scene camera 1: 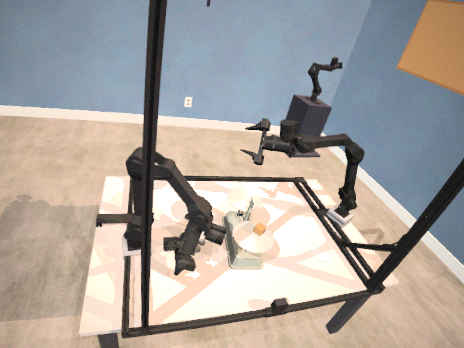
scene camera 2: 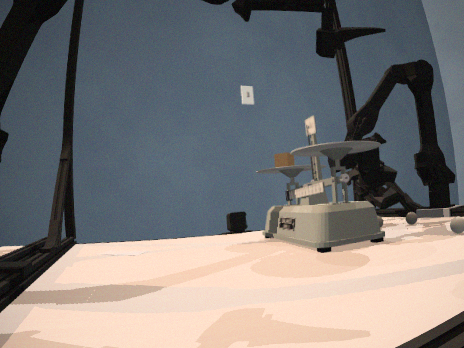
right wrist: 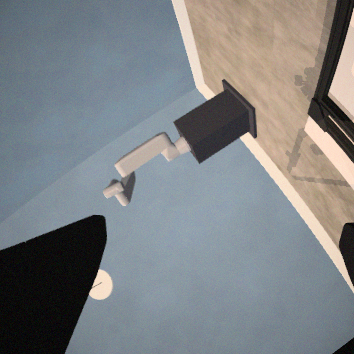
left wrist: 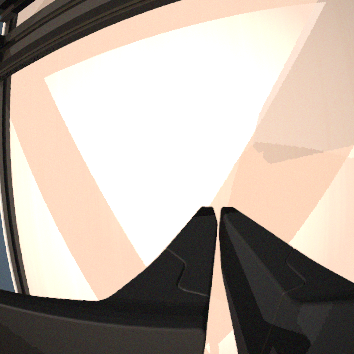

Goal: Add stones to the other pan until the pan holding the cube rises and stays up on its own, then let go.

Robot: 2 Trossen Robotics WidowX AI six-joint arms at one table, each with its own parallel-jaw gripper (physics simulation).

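Frame: origin at the left arm's base, x back, y left, z down, level; metres.
Seen in the pictures: left gripper, between the fingertips: (scene camera 1: 175,274) (left wrist: 215,218); right gripper, between the fingertips: (scene camera 1: 242,139) (right wrist: 230,233); left arm's base, origin of its link: (scene camera 1: 136,243) (scene camera 2: 440,207); right arm's base, origin of its link: (scene camera 1: 341,212).
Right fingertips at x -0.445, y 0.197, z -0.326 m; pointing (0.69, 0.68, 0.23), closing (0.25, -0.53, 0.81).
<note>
Offsets run from my right fingertips to a thing's top centre. "*": to the spot under its first point. Level surfaces: height alone.
A grey balance (scene camera 1: 246,262) (scene camera 2: 345,222) stands on the table. Its near pan in scene camera 1 (scene camera 1: 250,243) holds the orange cube {dx +0.029, dy -0.332, dz +0.174 m} (scene camera 1: 259,228) (scene camera 2: 284,160); this pan {* dx +0.032, dy -0.343, dz +0.207 m} (scene camera 2: 283,170) looks lower in scene camera 2. The other pan {dx +0.011, dy -0.162, dz +0.192 m} (scene camera 1: 243,198) (scene camera 2: 336,147) looks higher, with no stone visible on it. Grey round stones {dx +0.264, dy -0.182, dz +0.320 m} (scene camera 2: 411,217) {dx +0.153, dy -0.019, dz +0.320 m} (scene camera 2: 457,225) lie on the table beyond the balance; one stone {dx +0.199, dy -0.233, dz +0.320 m} (scene camera 1: 201,239) shows beside the left arm. My left gripper (scene camera 1: 178,271) (left wrist: 215,218) is shut low over the table, with nothing visible between its fingers. My right gripper (scene camera 1: 244,139) (right wrist: 230,233) is open and empty, raised high.
A black frame (scene camera 1: 210,322) edges the table {dz +0.348 m} (scene camera 1: 310,265), with tall posts (scene camera 1: 152,110) rising from it. A small black box {* dx +0.037, dy -0.574, dz +0.302 m} (scene camera 1: 280,306) (scene camera 2: 236,222) sits at the frame's near edge in scene camera 1. A dark pedestal (scene camera 1: 311,117) (right wrist: 215,125) carrying another arm stands beyond the table.
</note>
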